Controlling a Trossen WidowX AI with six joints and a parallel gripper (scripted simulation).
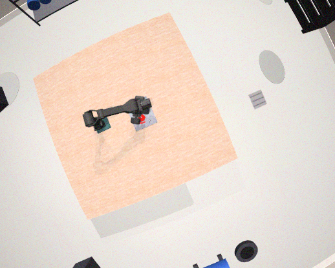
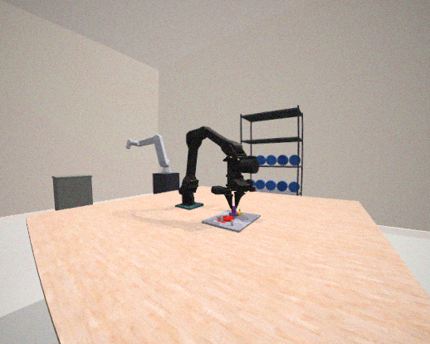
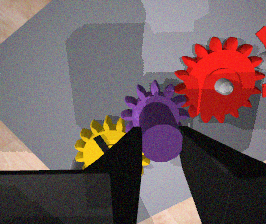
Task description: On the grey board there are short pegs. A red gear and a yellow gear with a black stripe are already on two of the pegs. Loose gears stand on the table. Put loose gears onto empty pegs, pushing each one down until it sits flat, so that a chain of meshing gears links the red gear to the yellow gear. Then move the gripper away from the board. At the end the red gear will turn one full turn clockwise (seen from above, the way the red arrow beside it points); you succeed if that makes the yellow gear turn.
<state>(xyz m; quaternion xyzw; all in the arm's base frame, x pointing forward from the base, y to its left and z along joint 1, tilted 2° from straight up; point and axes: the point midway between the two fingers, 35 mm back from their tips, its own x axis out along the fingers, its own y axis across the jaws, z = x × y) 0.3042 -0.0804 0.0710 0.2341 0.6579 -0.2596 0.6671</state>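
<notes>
My gripper tip is now 1 cm above the purple gear. Round my gripper tip: yellow gear: 4 cm to the left, 3 cm below; red gear: 1 cm behind, 4 cm to the right, 3 cm below; red arrow: 3 cm behind, 7 cm to the right, 4 cm below.
</notes>
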